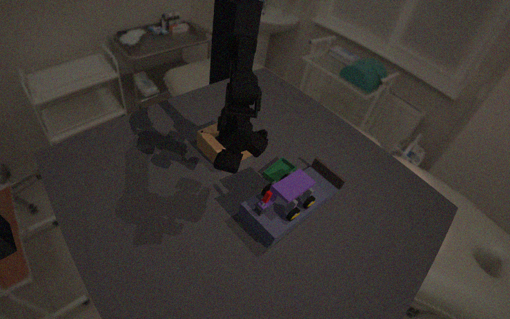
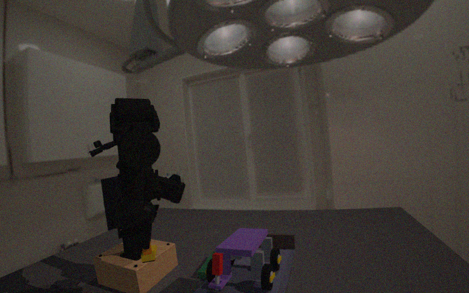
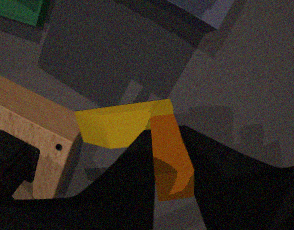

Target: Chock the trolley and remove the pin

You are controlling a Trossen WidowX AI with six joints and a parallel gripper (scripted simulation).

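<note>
The yellow chock is 1 cm behind my gripper tip, 2 cm to the left of it and 1 cm below it. Also, from my gripper tip: purple trolley 16 cm ahead, 11 cm to the left, 6 cm below; ramp 16 cm ahead, 12 cm to the left, 13 cm below; red-headed stop pin 14 cm ahead, 1 cm to the left, 5 cm below.
</note>
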